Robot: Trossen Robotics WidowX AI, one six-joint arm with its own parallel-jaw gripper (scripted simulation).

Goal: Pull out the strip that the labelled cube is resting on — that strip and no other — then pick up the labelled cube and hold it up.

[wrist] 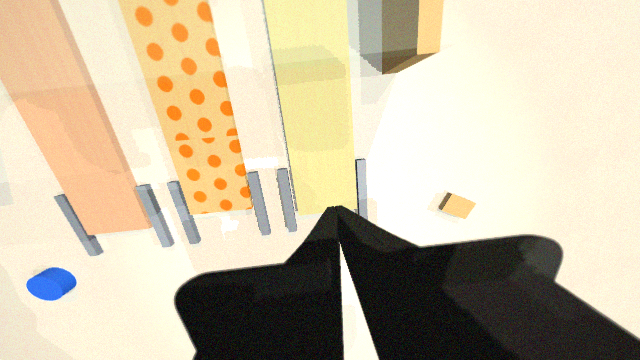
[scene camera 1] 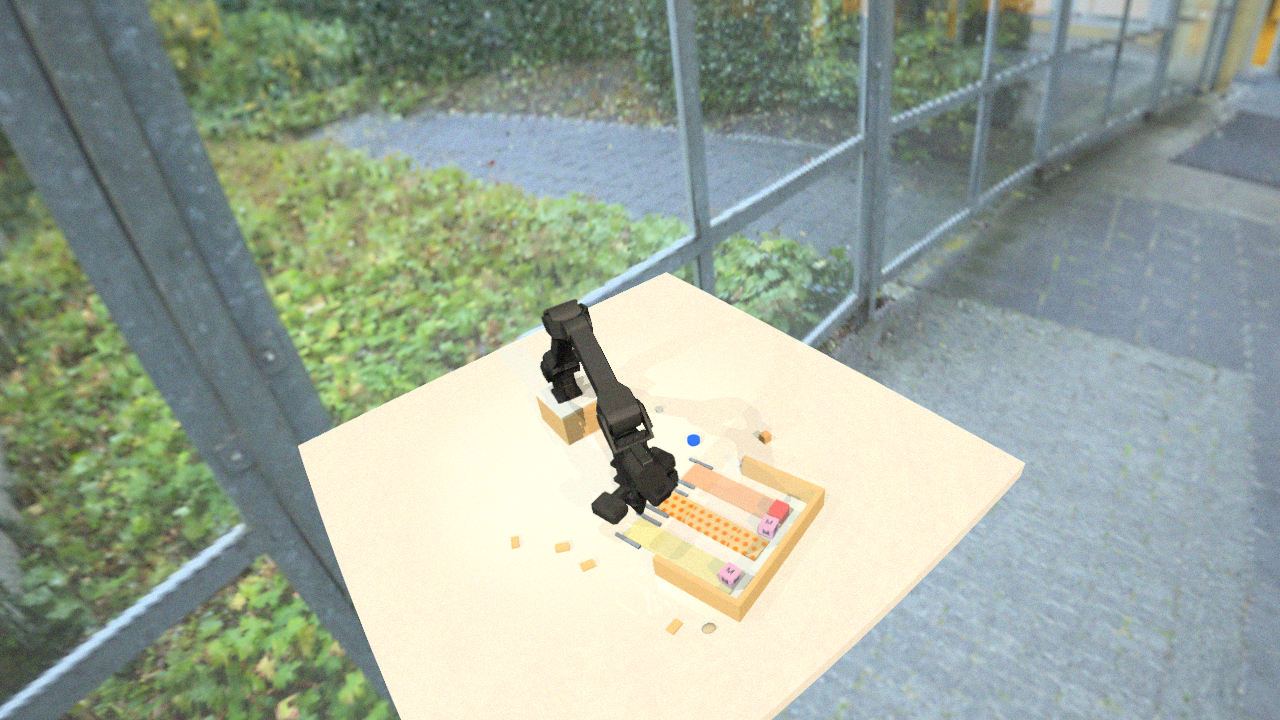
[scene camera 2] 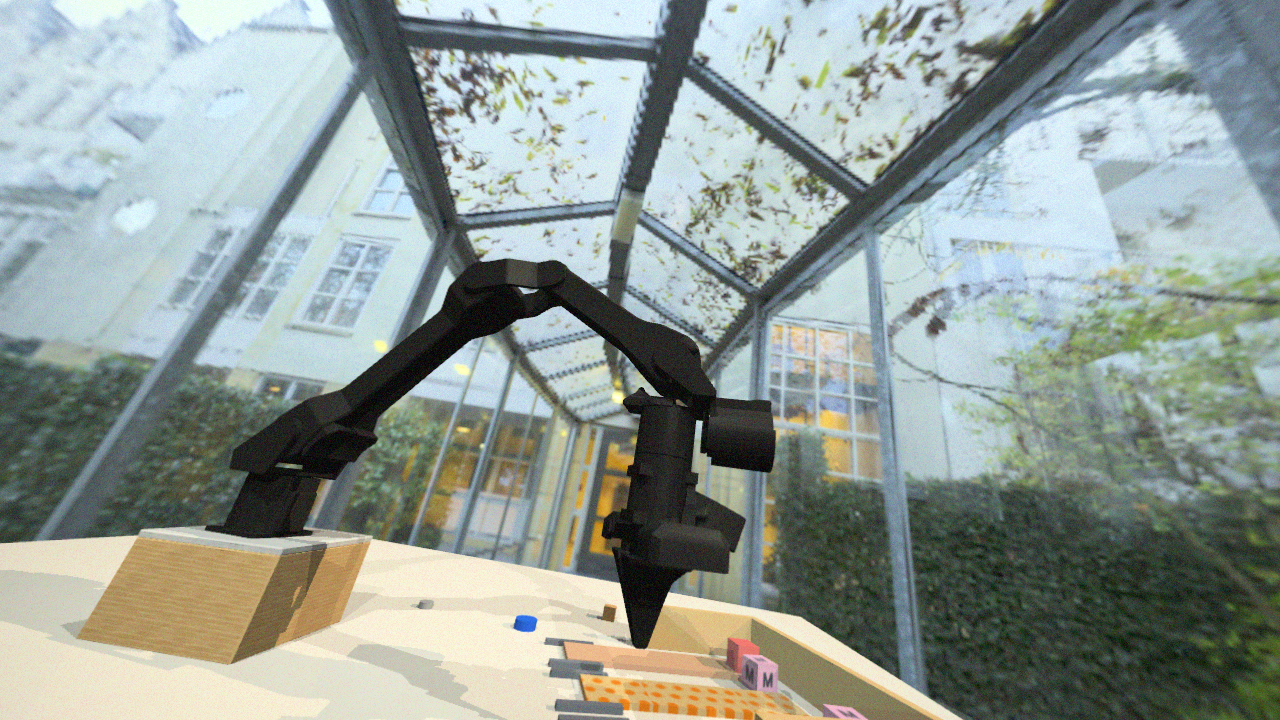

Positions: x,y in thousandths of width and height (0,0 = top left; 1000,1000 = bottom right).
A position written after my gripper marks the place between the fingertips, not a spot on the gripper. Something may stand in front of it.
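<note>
In scene camera 2 I see my gripper (scene camera 2: 500,899), shut and holding nothing. The wrist view gives me a blue disc (wrist: 82,788), and my gripper (wrist: 523,593) is there as well. Scene camera 1 also shows my gripper (scene camera 1: 500,713).
</note>
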